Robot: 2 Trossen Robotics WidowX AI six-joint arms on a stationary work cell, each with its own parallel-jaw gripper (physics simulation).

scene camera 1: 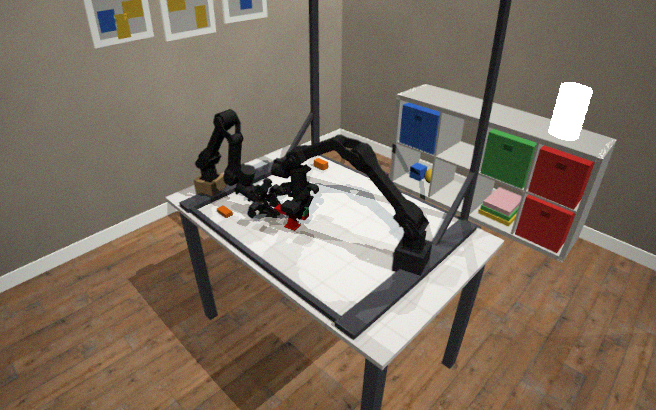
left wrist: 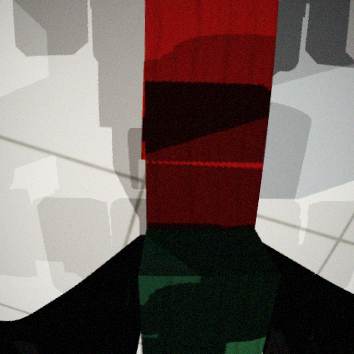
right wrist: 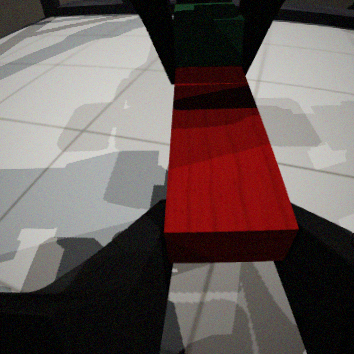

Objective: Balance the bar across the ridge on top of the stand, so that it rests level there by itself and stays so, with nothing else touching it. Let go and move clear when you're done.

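Places are measured from the left arm's base along level axes (x ahead, y right, z down), in centimetres.
Pixels of known places: left gripper, fingertip midpoint: (scene camera 1: 302, 216) (left wrist: 194, 245) (right wrist: 205, 80); right gripper, fingertip midpoint: (scene camera 1: 282, 212) (right wrist: 218, 209); left arm's base, origin of the base link: (scene camera 1: 413, 245); right arm's base, origin of the base link: (scene camera 1: 209, 177).
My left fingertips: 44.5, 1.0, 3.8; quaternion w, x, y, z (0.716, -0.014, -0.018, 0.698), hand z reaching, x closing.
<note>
Ahead of a thing's pixels: the offset from my left fingertips to its middle, as dx, dy, dz. Level surfaces: height alone.
The bar {+4.6, -0.1, -1.8} (scene camera 1: 278, 208) (left wrist: 207, 55) (right wrist: 222, 170) is a plank with a long red part and a dark green end part. My left gripper (scene camera 1: 304, 213) (left wrist: 194, 245) (right wrist: 205, 80) is shut on the bar at its green part. My right gripper (right wrist: 218, 209) has its fingers against both sides of the bar's red end and is shut on it. The red stand (scene camera 1: 292, 224) shows below the bar in the scene view; a thin red sliver shows beside the bar in the left wrist view. The stand's ridge is hidden, so contact with the bar cannot be told.
An orange block {+33.6, -6.6, +4.7} (scene camera 1: 224, 211) lies near the table's left edge, and another orange block {+18.5, +47.3, +3.9} (scene camera 1: 321, 163) lies toward the back. Dark frame rails (scene camera 1: 280, 287) run along the white table top {dz +5.5} (scene camera 1: 350, 270). Upright posts (scene camera 1: 314, 75) stand at the back and right.
</note>
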